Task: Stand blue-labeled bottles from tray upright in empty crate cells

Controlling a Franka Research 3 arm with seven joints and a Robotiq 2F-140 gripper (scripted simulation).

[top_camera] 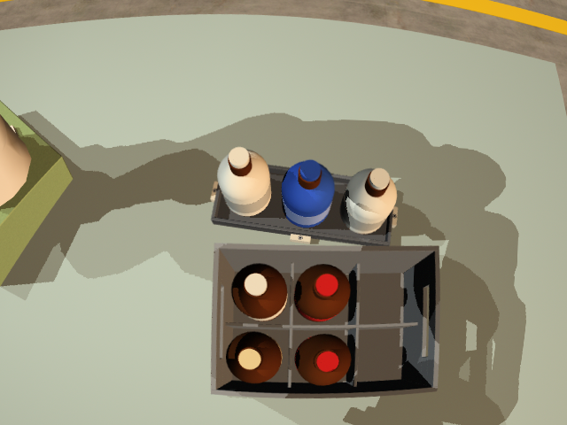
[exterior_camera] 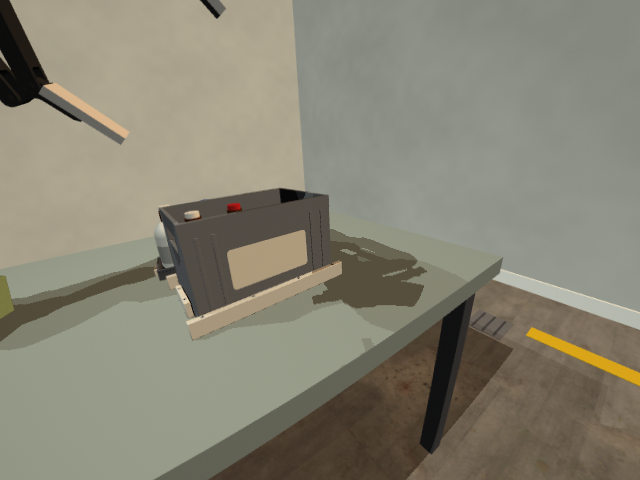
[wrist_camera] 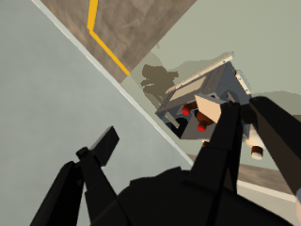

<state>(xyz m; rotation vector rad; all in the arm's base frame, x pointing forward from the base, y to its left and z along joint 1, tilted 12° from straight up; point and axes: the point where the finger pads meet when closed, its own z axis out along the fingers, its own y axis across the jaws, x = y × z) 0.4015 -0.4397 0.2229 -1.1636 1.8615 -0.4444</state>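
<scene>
Now: hand 37 cm to the right of the blue-labeled bottle, 26 cm above it and 11 cm short of it. Round my hand: grey crate (26 cm below, 17 cm to the left, 13 cm ahead); cream-labeled bottle (38 cm to the left, 26 cm below, 2 cm ahead); dark tray (37 cm to the left, 33 cm below, 10 cm ahead).
</scene>
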